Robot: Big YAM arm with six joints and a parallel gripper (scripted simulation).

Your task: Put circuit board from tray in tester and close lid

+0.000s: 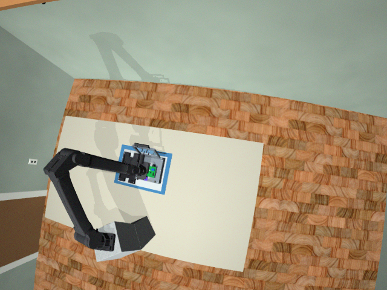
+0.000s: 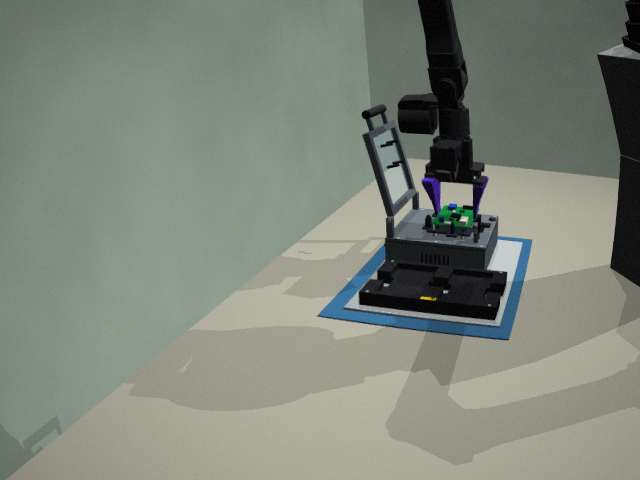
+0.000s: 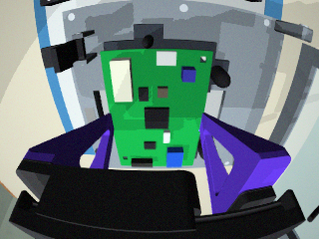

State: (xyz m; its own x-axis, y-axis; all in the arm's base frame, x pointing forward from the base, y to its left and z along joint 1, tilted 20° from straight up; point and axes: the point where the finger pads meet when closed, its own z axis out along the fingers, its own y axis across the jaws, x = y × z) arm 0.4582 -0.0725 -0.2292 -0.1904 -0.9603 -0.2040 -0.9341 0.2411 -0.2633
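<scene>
Now: the green circuit board right at my hand. Round my hand: tester 4 cm ahead, 3 cm to the left, 3 cm above; then tester lid 12 cm ahead, 2 cm to the right, 10 cm above; then tester plate 1 cm ahead, 1 cm below.
</scene>
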